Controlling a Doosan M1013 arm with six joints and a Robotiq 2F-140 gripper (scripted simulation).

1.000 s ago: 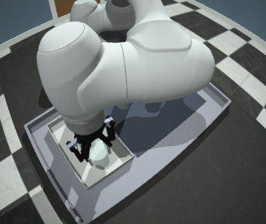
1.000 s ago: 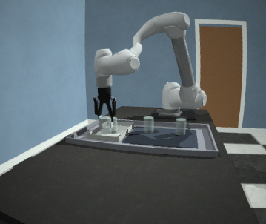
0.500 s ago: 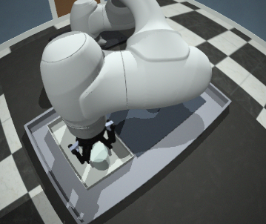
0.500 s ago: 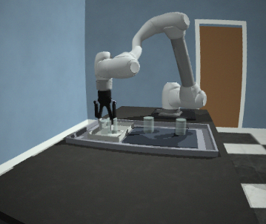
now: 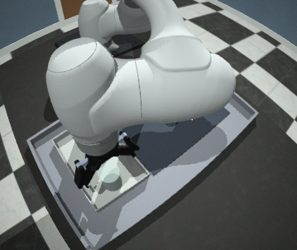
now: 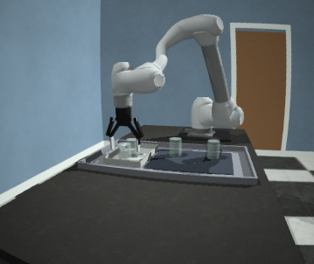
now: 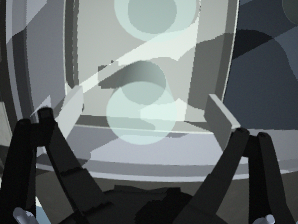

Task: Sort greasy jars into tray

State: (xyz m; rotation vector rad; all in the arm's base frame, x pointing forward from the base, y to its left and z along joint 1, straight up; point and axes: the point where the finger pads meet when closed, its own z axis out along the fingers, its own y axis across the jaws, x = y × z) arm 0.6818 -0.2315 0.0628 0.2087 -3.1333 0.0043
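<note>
The tray is 9 cm behind my hand, 6 cm below it and 1 cm to the right of it. From my hand the other things lie so: drying mat (30 cm to the left, 14 cm behind, 7 cm below); steel table top (20 cm to the left, 11 cm behind, 7 cm below).
</note>
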